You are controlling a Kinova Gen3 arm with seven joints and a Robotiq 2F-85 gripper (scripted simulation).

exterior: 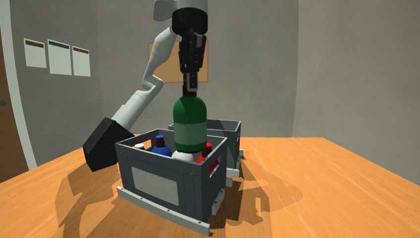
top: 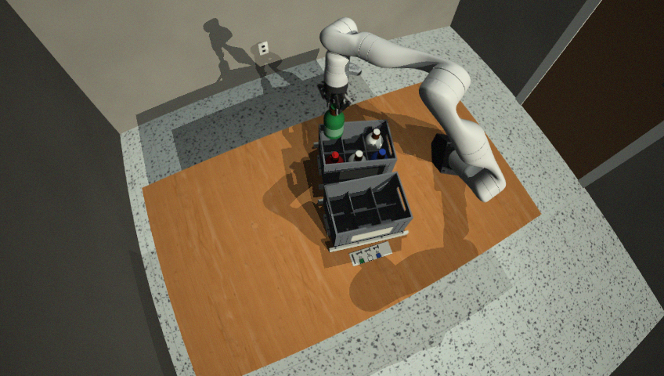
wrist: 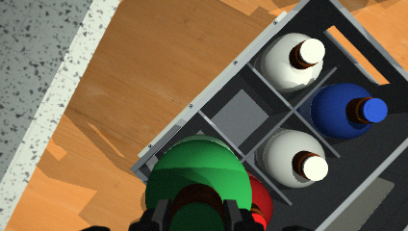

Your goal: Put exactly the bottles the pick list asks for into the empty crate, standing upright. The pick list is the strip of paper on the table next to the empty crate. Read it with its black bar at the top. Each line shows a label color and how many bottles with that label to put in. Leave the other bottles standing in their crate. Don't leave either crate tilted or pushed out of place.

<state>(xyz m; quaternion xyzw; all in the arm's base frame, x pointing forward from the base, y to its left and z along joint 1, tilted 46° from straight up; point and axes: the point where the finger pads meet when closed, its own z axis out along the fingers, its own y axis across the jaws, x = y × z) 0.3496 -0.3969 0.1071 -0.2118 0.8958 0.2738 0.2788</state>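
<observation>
Right now my hand is 7 cm above the green bottle. From my hand the other things lie so: red bottle 24 cm below, 8 cm to the left, 2 cm ahead; then blue bottle 24 cm below, 16 cm behind, 12 cm to the left; then pick list 44 cm to the left, 33 cm below, 2 cm behind.
</observation>
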